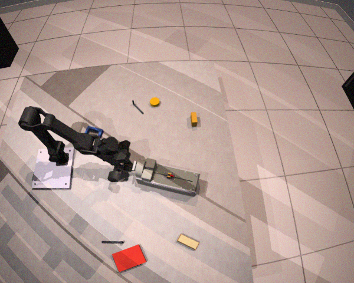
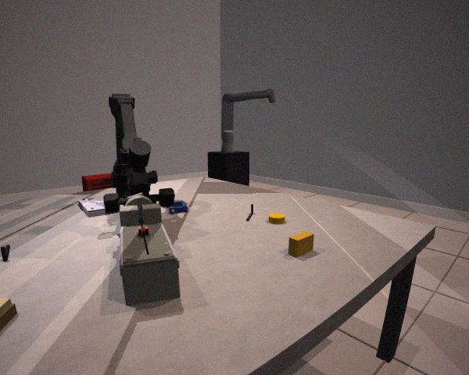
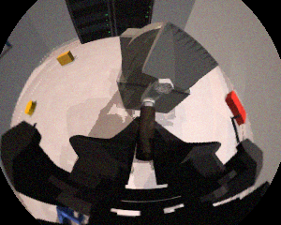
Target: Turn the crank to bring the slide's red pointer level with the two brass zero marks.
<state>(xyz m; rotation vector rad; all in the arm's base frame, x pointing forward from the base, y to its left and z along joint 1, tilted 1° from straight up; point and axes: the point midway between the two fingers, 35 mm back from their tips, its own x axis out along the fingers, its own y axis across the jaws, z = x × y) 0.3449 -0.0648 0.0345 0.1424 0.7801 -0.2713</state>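
The red pointer lies 160 mm ahead of my gripper tip, 60 mm to the right of it and 50 mm above it. From my gripper tip the other things lie so: blue block (210 mm behind, 210 mm to the left, 20 mm below); bent black rod (10 mm ahead, 370 mm to the left, 20 mm below); dark crank handle (20 mm behind, 10 mm to the left, 30 mm above).
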